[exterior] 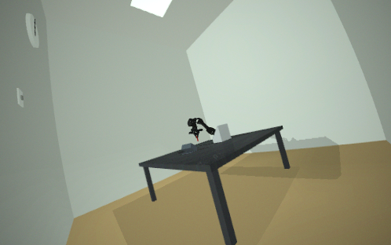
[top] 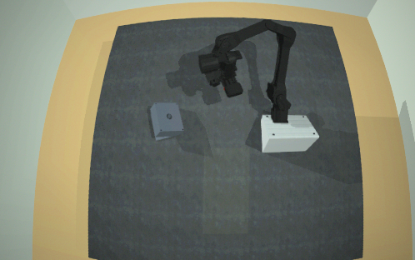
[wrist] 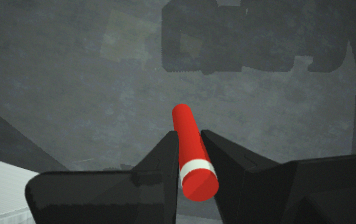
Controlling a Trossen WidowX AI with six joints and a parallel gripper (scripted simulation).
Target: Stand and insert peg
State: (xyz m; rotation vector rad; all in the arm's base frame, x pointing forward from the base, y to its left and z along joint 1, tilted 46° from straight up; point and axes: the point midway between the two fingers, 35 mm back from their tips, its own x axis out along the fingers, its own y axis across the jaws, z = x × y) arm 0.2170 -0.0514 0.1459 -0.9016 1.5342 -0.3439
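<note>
Now: the grey sloped panel 250 mm ahead of my gripper tip, 120 mm to the left of it and 80 mm below it. Also, from my gripper tip: peg (20 mm above).
</note>
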